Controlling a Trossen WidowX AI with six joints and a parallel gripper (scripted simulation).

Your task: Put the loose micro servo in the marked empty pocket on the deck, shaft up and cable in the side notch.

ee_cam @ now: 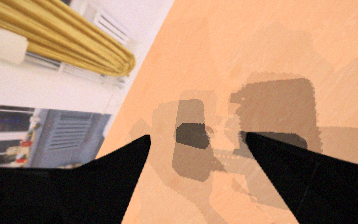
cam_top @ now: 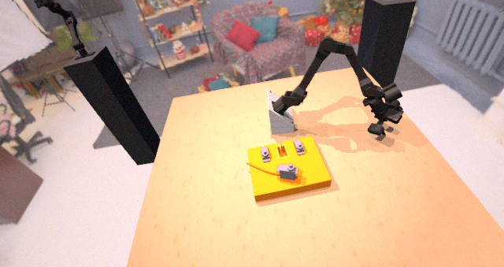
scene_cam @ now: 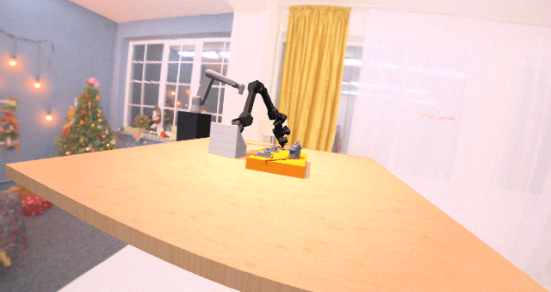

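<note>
My gripper tip is now 150 mm short of the orange deck and 520 mm to the left of it.
</note>
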